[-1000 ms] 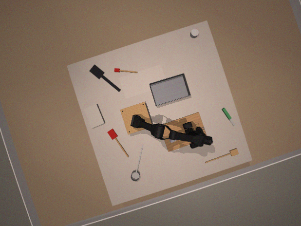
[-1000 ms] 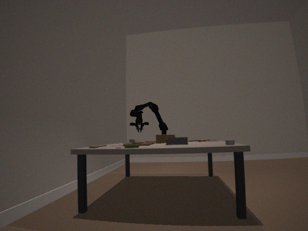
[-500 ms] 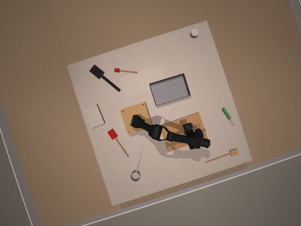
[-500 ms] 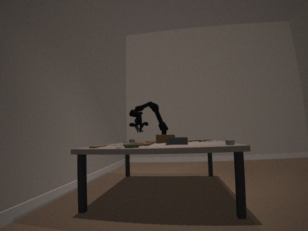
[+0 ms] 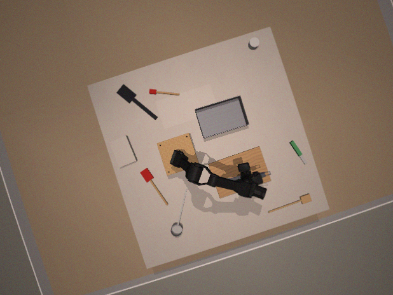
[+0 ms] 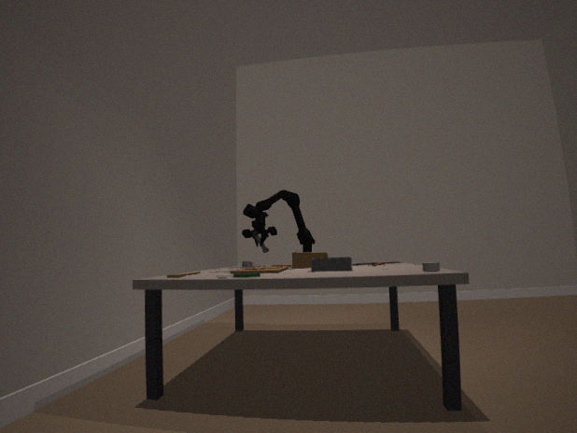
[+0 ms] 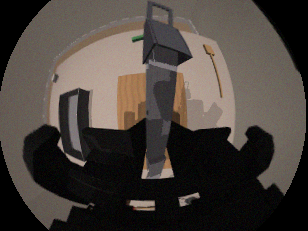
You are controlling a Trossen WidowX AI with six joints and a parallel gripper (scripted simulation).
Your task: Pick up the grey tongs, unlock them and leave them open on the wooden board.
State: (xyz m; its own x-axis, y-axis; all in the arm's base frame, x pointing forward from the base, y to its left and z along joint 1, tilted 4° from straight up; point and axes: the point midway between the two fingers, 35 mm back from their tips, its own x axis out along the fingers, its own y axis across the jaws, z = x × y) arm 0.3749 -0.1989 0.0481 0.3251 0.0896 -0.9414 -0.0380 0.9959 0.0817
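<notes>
Now: gripper tip 2 cm past the wooden board, 1 cm to the right of it and 13 cm above it. Round my gripper tip: red spatula (60 cm behind, 6 cm to the left, 13 cm below); then grey roasting tin (6 cm behind, 38 cm to the left, 11 cm below); then green-handled tool (40 cm ahead, 3 cm to the left, 13 cm below).
</notes>
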